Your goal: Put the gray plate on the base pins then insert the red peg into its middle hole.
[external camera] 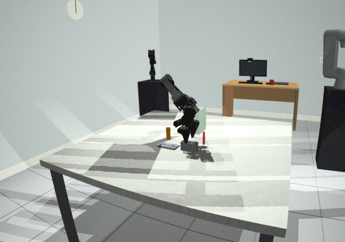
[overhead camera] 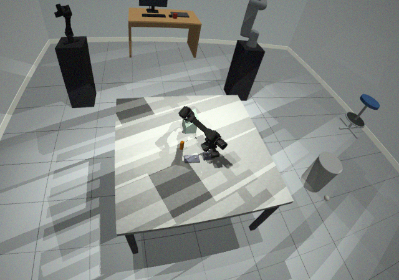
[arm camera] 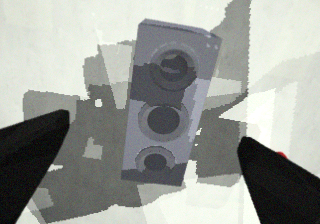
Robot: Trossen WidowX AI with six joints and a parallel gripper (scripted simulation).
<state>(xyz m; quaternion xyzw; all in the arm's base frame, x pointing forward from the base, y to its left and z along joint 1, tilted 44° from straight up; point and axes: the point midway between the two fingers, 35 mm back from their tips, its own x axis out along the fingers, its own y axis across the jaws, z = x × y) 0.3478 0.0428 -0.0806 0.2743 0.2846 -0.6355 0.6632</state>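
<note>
My gripper tip is 2 cm above the gray plate. From my gripper tip the other things lie so: red peg 12 cm behind, 4 cm to the left, 2 cm below; then orange cylinder 12 cm behind, 20 cm to the right, 2 cm below; then pin base 14 cm to the right, 5 cm below.
</note>
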